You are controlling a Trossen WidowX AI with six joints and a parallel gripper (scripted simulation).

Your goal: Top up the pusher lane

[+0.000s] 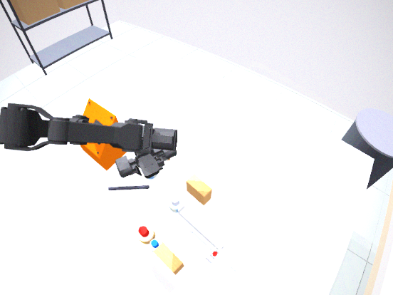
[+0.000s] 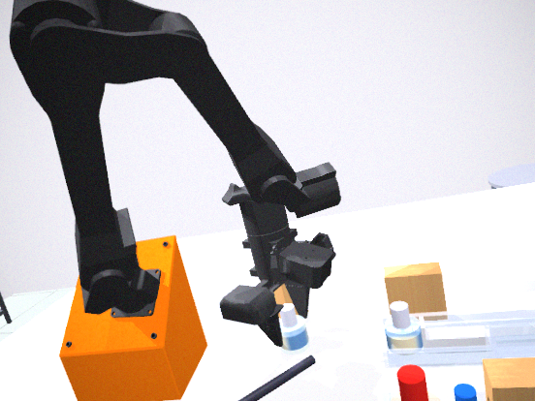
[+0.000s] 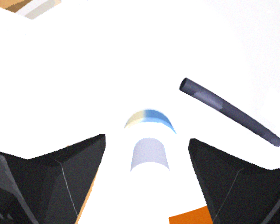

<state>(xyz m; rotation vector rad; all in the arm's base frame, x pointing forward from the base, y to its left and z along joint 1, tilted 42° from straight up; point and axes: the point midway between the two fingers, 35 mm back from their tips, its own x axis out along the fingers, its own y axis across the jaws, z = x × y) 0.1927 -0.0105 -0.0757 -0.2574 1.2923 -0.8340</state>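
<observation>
My gripper tip is now 90 mm to the left of the dark rod, 20 mm past it and 20 mm above it.
</observation>
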